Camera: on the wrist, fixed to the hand. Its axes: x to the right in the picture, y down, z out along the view.
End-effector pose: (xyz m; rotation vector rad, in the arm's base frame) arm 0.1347 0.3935 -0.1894 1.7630 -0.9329 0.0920
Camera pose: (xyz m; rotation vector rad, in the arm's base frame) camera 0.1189 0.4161 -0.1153 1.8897 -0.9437 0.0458
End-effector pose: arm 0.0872 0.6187 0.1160 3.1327 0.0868 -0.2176
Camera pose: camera 0.1093 0.5549 0.1570 -3.0219 -0.1527 0.3167
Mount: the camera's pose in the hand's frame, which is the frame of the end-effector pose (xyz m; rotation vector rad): 0.0127 0.0648 -0.0434 0.0980 -0.0672 -0.0521
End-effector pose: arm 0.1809 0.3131 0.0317 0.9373 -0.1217 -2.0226
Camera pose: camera 0.2491 0.2750 0.0202 0.9421 -0.2373 -2.1129
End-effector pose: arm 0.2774 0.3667 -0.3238 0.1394 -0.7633 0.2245
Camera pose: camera 0.2990 0.4402 -0.3431 0.2604 -0.8147 0.2086
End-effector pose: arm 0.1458 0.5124 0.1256 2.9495 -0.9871 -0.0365
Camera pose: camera 0.1184 0.4540 0.1712 -2.9220 0.8969 0.0870
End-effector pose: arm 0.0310 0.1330 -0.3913 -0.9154 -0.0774 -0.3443
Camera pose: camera 0.0605 0.1317 -0.4646 -0.8289 -0.1787 -0.3551
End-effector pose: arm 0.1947 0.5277 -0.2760 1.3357 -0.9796 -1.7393
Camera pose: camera 0.2405 0.4814 -0.2313 1.3831 -1.0887 -1.8057
